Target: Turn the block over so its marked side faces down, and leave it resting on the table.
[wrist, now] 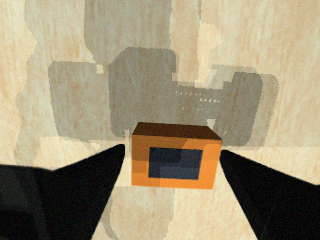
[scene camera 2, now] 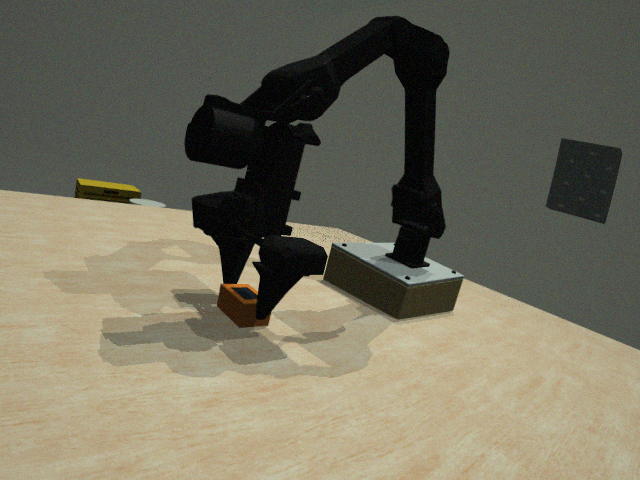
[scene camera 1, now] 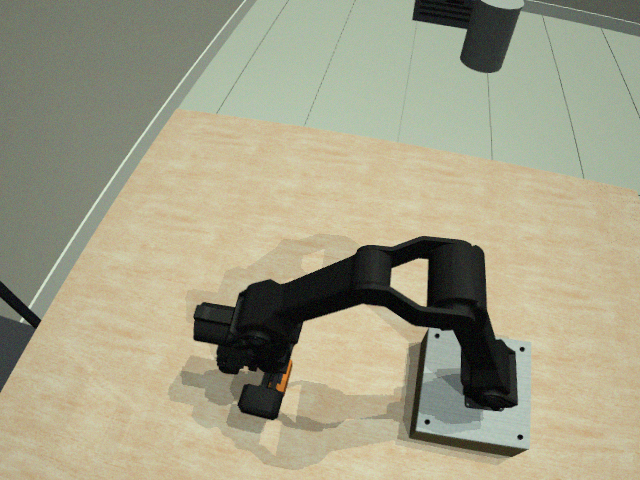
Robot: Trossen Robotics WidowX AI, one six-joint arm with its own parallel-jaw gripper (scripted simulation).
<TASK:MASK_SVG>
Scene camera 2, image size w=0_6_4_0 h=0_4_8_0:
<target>my gripper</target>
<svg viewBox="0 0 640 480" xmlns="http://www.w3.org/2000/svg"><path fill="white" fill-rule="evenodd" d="M246 171L245 179L237 178L236 186L232 191L192 197L194 228L202 229L204 234L211 236L219 247L223 284L238 283L254 245L260 246L259 256L261 262L252 262L260 275L256 318L263 320L273 311L287 291L302 277L323 275L328 256L324 247L307 239L281 236L291 236L293 227L286 225L291 199L299 201L301 195L300 191L294 190L295 182Z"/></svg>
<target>orange block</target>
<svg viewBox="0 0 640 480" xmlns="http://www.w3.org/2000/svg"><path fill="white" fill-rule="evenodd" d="M220 284L217 307L239 328L268 326L271 312L263 320L256 318L257 290L248 284Z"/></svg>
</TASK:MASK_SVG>
